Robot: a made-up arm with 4 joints. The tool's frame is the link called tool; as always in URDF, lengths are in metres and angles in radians. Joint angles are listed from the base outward.
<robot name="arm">
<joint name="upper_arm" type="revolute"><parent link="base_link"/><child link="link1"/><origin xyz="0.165 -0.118 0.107"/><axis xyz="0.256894 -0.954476 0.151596"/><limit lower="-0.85" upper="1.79"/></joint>
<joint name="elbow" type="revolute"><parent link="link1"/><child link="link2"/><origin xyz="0.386 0.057 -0.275"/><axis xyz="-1 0 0"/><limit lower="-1.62" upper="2.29"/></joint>
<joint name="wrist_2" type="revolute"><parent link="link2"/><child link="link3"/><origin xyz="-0.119 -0.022 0.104"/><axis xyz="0 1 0"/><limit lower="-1.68" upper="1.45"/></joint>
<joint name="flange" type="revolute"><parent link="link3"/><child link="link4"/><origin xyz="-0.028 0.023 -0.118"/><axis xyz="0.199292 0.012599 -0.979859"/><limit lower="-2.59" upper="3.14"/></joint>
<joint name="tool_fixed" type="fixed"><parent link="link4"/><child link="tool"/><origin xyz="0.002 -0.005 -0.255" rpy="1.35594 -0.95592 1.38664"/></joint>
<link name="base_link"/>
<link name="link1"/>
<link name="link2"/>
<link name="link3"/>
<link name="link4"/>
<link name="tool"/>
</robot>
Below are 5 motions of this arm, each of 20 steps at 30 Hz.
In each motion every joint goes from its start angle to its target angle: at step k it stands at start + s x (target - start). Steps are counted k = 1, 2, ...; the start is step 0. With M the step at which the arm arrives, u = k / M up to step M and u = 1 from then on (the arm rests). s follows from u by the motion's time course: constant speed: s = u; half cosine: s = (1 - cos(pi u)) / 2; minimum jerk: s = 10 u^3 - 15 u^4 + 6 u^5.
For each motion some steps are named. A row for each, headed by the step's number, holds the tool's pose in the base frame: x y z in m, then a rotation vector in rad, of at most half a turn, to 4 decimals.
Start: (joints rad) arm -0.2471 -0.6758 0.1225 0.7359
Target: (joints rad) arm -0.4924 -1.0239 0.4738 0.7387
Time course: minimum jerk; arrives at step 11
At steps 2, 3, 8, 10, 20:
2: 0.2517 0.0915 -0.3997 2.2601 -0.7356 0.7029
3: 0.2340 0.0934 -0.3928 2.2968 -0.7231 0.6497
8: 0.1014 0.0951 -0.3039 2.5893 -0.6197 0.1743
10: 0.0839 0.0926 -0.2856 2.6325 -0.6044 0.0957
20: 0.0830 0.0924 -0.2846 2.6347 -0.6036 0.0915

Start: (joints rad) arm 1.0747 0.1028 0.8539 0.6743
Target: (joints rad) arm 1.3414 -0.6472 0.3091 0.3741
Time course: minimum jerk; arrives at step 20
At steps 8, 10, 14, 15, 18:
8: 0.5174 0.1223 -0.0463 1.7107 -0.5419 1.9805
10: 0.5386 0.1559 -0.0032 1.6958 -0.5784 2.2427
14: 0.5504 0.2175 0.0945 -1.5154 0.6366 -2.5733
15: 0.5486 0.2275 0.1136 -1.4331 0.6312 -2.5485
18: 0.5431 0.2423 0.1450 -1.3060 0.6244 -2.5043

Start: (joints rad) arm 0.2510 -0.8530 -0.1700 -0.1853
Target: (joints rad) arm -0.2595 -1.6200 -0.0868 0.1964
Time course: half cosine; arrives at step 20
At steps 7, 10, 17, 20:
7: 0.4986 0.1863 -0.2635 -1.9863 0.8952 -2.1318
10: 0.4526 0.1916 -0.2614 -2.1289 1.0931 -1.8228
17: 0.3828 0.1819 -0.2347 -2.2876 1.4508 -1.1751
20: 0.3762 0.1789 -0.2302 -2.2951 1.4911 -1.0938

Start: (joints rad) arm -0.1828 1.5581 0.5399 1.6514
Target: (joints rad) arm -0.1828 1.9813 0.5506 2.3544
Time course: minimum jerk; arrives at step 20
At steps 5, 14, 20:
5: 0.2020 -0.2975 -0.2187 -0.2694 -0.2723 0.5540
14: 0.2354 -0.3031 -0.1457 -0.8384 -0.6212 0.7299
20: 0.2426 -0.2999 -0.1278 -0.9570 -0.7018 0.7840

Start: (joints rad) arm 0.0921 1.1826 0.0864 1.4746
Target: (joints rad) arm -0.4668 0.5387 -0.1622 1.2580
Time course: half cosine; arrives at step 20
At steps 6, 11, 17, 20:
6: 0.4158 -0.2659 -0.3475 0.4635 -0.4861 0.9544
11: 0.3385 -0.2548 -0.4290 0.7371 -0.3765 0.9153
17: 0.2452 -0.2379 -0.4875 0.9815 -0.3092 0.8340
20: 0.2305 -0.2349 -0.4941 1.0149 -0.3030 0.8188

